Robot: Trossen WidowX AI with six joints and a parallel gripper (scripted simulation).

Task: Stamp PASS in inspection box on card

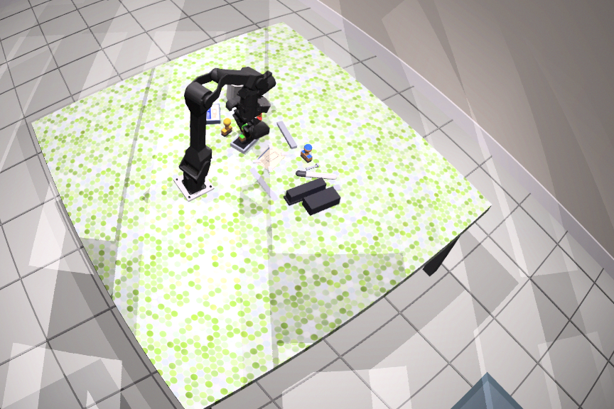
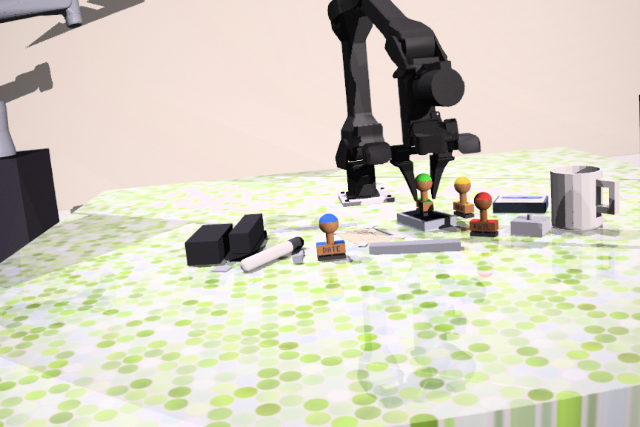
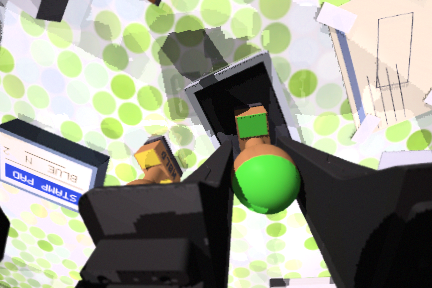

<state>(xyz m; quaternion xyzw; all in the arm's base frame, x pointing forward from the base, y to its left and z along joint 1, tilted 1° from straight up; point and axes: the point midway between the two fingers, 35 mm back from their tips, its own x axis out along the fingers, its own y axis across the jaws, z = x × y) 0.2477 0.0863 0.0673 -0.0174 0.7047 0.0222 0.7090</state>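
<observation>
Right now my gripper tip is 4 cm above the ink pad. The rest, counted from my gripper tip: yellow stamp: 3 cm behind, 7 cm to the left, 2 cm below; then green-knobbed pass stamp: right at my gripper tip; then beige card: 4 cm ahead, 10 cm to the right, 4 cm below.
</observation>
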